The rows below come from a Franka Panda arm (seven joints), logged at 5 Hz.
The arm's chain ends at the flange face. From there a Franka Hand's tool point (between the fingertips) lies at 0.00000 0.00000 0.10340 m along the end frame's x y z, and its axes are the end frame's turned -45 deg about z.
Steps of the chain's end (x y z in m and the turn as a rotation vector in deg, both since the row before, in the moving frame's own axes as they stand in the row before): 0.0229 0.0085 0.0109 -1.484 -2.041 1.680; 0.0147 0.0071 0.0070 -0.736 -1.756 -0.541; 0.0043 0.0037 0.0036 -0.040 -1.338 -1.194; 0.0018 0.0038 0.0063 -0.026 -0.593 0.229; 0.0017 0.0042 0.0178 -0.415 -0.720 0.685
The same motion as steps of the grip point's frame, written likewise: 0.0057 0.0214 0.0108 0.394 -2.493 1.680; 0.0022 0.0141 0.0069 0.721 -1.762 -0.541; -0.0014 0.0040 0.0036 0.918 -0.974 -1.194; -0.0022 0.0032 0.0063 0.401 -0.438 0.229; -0.0032 0.0038 0.0178 0.216 -0.803 0.685
